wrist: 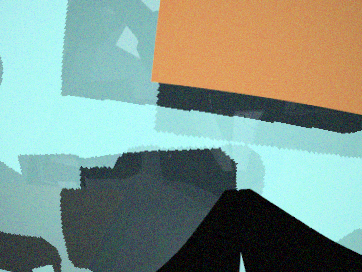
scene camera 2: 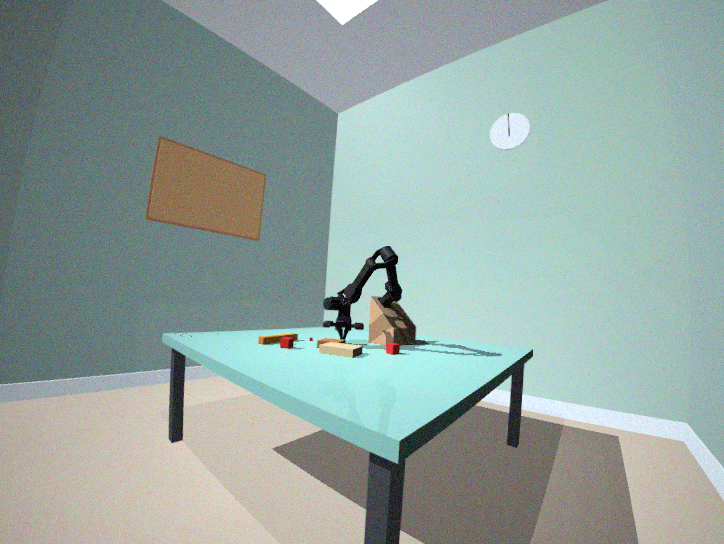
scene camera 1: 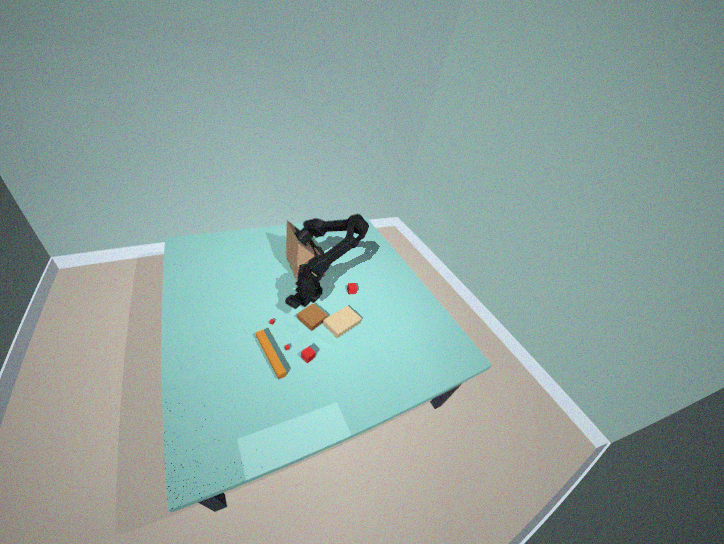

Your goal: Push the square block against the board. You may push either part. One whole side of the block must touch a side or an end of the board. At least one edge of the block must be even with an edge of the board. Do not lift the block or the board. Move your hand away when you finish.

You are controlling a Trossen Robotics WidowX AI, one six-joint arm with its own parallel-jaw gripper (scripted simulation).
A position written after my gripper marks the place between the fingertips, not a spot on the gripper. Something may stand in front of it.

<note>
My gripper point(wrist: 237, 202) is shut, holding nothing. I also see a flat tan block point(scene camera 1: 344, 320) and a brown square block point(wrist: 303, 58).
The wrist view misses the flat tan block: it is out of frame.
</note>
